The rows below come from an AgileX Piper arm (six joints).
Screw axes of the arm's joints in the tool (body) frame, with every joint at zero. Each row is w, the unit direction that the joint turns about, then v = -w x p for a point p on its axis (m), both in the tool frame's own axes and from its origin. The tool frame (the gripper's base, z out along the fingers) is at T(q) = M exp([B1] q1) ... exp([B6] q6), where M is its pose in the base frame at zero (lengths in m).
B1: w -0.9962 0 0.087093 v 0 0.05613 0
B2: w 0 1 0 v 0.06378 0 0.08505
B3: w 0 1 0 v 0.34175 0 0.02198
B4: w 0 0 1 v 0 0 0
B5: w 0 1 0 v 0.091 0 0
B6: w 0 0 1 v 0 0 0
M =
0.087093 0 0.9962 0.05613
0 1 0 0
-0.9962 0 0.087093 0.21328
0 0 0 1
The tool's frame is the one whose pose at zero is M.
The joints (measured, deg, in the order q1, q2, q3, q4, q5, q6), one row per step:
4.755 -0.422 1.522 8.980 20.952 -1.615
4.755 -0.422 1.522 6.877 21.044 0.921
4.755 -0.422 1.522 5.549 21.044 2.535
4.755 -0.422 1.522 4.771 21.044 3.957
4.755 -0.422 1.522 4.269 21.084 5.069
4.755 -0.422 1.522 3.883 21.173 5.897
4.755 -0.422 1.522 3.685 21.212 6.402
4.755 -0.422 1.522 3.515 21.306 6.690
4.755 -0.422 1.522 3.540 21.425 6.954
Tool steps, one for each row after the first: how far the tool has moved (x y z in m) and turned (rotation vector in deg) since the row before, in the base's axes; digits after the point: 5 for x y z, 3 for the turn. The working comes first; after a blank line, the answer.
Tool pose at each row, in the base's axes (x y z in m, rotation vector in deg; the steps are taken from these numbers as rounded here):
0.05236 0.00945 0.17221 -0.328 107.044 10.958
0.05243 0.00829 0.17191 0.716 107.229 10.652
0.05249 0.00754 0.17183 1.395 107.268 10.464
0.05253 0.00710 0.17179 2.239 107.289 10.682
0.05254 0.00682 0.17171 2.966 107.339 10.955
0.05252 0.00660 0.17156 3.499 107.432 11.144
0.05251 0.00649 0.17149 3.849 107.471 11.296
0.05247 0.00640 0.17134 4.012 107.565 11.323
0.05241 0.00642 0.17116 4.275 107.683 11.524

0.00007 -0.00116 -0.00030 0.305 0.243 -0.868
0.00006 -0.00075 -0.00008 0.211 0.080 -0.562
0.00004 -0.00044 -0.00004 0.577 0.093 -0.470
0.00001 -0.00028 -0.00008 0.554 0.118 -0.358
-0.00002 -0.00022 -0.00015 0.395 0.144 -0.264
-0.00001 -0.00011 -0.00007 0.280 0.074 -0.161
-0.00004 -0.00009 -0.00015 0.096 0.109 -0.091
-0.00006 0.00002 -0.00018 0.265 0.147 -0.070

